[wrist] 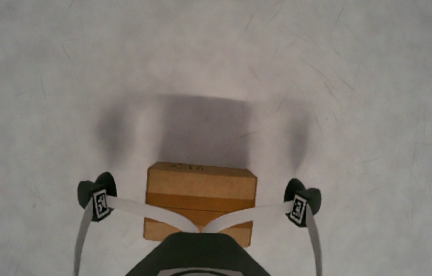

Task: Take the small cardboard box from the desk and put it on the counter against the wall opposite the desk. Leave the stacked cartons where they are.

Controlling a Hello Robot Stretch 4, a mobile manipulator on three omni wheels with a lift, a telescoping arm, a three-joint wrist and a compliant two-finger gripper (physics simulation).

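Frame: origin at the robot's base, x up, y right, z ahead, level; metres.
Where they show: end effector, tool point: (200, 195).
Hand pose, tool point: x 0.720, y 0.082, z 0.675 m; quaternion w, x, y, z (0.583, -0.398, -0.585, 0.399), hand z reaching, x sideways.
Note:
After its pixels a point has its place.
The small cardboard box (201, 186) {x 0.742, y 0.077, z 0.687 m} is at the lower middle of the wrist view, brown with a darker orange-brown tape band across its top and dark print on its far edge. My gripper (201, 201) {x 0.720, y 0.082, z 0.675 m} is wide open around it, with one dark fingertip on each side of the box and a gap between each fingertip and the box. The near part of the box is partly hidden by the gripper's body and its light finger strips. The desk, the stacked cartons and the wall do not show in this view.
A pale grey, lightly scratched surface (350, 75) {x 0.692, y 0.178, z 0.843 m} lies under the box and the fingers. A dark box-shaped shadow falls on it beyond the box, with a softer finger shadow at each side.

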